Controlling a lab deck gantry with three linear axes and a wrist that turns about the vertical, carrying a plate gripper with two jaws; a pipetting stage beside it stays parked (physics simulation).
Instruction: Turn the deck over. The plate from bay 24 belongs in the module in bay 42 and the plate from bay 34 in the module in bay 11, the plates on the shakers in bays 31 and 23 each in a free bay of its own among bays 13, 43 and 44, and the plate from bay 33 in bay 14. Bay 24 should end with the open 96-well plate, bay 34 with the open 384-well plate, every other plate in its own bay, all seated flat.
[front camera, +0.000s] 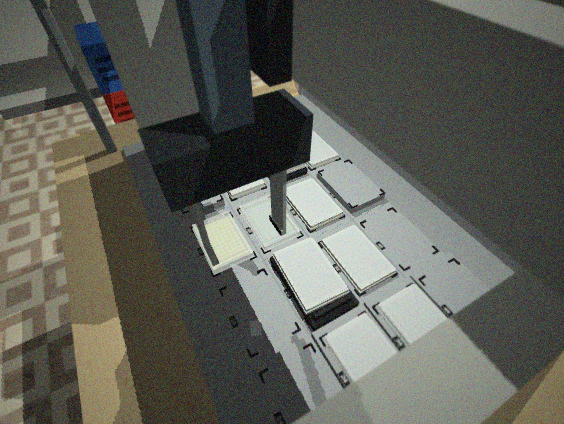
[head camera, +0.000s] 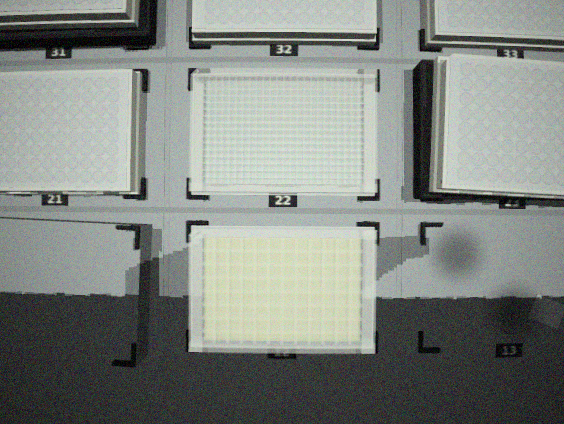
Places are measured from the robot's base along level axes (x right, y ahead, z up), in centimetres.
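Where they show: gripper, between the fingertips: (front camera: 245, 240).
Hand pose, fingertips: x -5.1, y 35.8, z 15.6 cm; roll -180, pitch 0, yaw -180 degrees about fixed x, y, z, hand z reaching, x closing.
Observation:
Things, the pixels of their centre, and the offset from my fingertips. "*": a spot on its surface instead.
- yellow open 96-well plate, middle of its body: (head camera: 282, 289) (front camera: 222, 240) dz -14.8, dx +0.8, dy -13.0 cm
- open 384-well plate, middle of its body: (head camera: 283, 132) (front camera: 268, 220) dz -14.8, dx -9.9, dy -13.0 cm
- lidded plate, middle of its body: (head camera: 534, 129) (front camera: 309, 272) dz -12.6, dx -9.8, dy +2.9 cm
- Bay 33's plate, middle of its body: (front camera: 357, 256) dz -14.8, dx -20.6, dy +3.4 cm
- bay 24's plate, middle of its body: (front camera: 369, 360) dz -13.4, dx -9.9, dy +19.8 cm
- bay 34's plate, middle of its body: (front camera: 422, 326) dz -13.4, dx -20.6, dy +19.8 cm
- Bay 31's plate, a spot on its surface: (head camera: 60, 5) * dz -11.9, dx -17.2, dy -26.9 cm
- Bay 42's module, a spot on its surface: (front camera: 352, 185) * dz -13.7, dx -31.1, dy -12.0 cm
- bay 11's module, a spot on its surface: (head camera: 65, 260) * dz -13.7, dx -1.2, dy -27.3 cm
- bay 32, a spot on its surface: (head camera: 282, 12) (front camera: 300, 204) * dz -14.1, dx -17.8, dy -13.1 cm
- bay 21, a spot on its surface: (head camera: 60, 130) * dz -14.1, dx -9.9, dy -28.1 cm
- Bay 13, a spot on its surface: (head camera: 475, 280) * dz -15.6, dx +0.3, dy +0.8 cm
My gripper (front camera: 249, 247) is open and empty above bays 12 and 22. The yellow open 96-well plate (front camera: 230, 240) (head camera: 282, 290) lies in bay 12, and the open 384-well plate (front camera: 255, 220) (head camera: 283, 132) in bay 22. A lidded plate (front camera: 312, 272) (head camera: 505, 125) sits slightly turned on the bay 23 shaker. Bay 33's plate (front camera: 360, 257) (head camera: 500, 20), bay 24's plate (front camera: 360, 345) and bay 34's plate (front camera: 415, 312) are in place. Bay 31's plate (head camera: 60, 5) is on its shaker. Bay 42's module (front camera: 352, 185) and bay 11's module (head camera: 65, 260) show bare tops.
Lidded plates stand in bay 32 (front camera: 312, 202) (head camera: 282, 12) and bay 21 (front camera: 248, 189) (head camera: 60, 130). Another plate (front camera: 322, 150) shows partly behind my gripper. Bay 13 (head camera: 475, 280) holds no plate. A blue and red box stack (front camera: 102, 62) stands beyond the deck.

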